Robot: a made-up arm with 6 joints.
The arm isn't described. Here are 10 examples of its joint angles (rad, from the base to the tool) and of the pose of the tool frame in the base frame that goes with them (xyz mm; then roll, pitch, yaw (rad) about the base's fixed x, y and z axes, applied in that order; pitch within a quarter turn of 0, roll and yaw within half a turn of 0).
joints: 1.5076 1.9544 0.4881 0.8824 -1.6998 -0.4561
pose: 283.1 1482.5 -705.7 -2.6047 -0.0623 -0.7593
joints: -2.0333 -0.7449 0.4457 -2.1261 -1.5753 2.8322
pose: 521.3 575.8 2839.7 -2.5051 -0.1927 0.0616
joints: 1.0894 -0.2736 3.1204 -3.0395 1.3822 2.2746
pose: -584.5 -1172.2 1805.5 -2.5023 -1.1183 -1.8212
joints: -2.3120 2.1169 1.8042 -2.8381 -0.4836 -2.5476
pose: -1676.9 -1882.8 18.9 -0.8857 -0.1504 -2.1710
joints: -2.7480 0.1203 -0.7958 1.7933 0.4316 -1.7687
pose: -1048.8 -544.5 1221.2 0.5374 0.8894 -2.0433
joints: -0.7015 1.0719 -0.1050 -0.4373 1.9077 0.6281
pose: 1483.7 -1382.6 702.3 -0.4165 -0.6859 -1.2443
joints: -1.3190 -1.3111 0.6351 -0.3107 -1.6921 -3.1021
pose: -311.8 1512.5 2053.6 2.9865 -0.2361 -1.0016
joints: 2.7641 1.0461 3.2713 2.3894 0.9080 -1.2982
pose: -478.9 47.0 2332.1 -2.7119 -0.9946 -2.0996
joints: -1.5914 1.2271 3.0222 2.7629 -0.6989 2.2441
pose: -73.4 -713.9 2331.5 -2.1398 -0.6604 1.8561
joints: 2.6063 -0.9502 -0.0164 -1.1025 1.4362 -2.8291
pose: 642.5 -127.4 2601.9 -0.9217 -0.3832 0.7291
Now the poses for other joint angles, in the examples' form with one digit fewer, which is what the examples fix.
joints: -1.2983 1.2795 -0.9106 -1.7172 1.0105 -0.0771
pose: 29 -874 102 -0.586 0.369 2.960
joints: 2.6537 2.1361 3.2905 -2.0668 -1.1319 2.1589
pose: -1308 472 1237 -1.714 -0.598 -1.787
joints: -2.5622 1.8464 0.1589 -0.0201 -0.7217 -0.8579
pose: -1078 -709 -798 -2.281 0.732 0.562
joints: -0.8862 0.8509 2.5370 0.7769 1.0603 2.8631
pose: 490 -361 2753 0.190 -0.427 1.519
